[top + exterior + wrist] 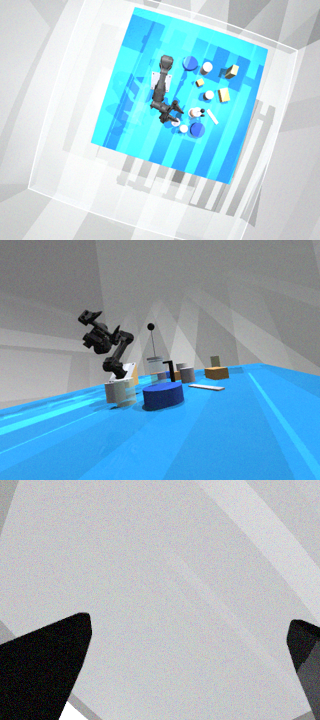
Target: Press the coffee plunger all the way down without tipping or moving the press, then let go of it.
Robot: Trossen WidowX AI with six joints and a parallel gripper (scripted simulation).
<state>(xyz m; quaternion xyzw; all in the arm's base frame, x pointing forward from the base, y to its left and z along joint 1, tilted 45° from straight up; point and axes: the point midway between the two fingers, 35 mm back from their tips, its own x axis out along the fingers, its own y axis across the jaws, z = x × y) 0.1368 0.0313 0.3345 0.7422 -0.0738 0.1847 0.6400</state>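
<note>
My gripper tip is 14 cm short of the coffee press, 9 cm to the right of it and 19 cm above it. The rest, counted from my gripper tip: tan box: 33 cm ahead, 33 cm to the left, 30 cm below; then small orange block: 9 cm ahead, 36 cm to the left, 30 cm below; then flat white bar: 30 cm ahead, 12 cm to the left, 32 cm below.
</note>
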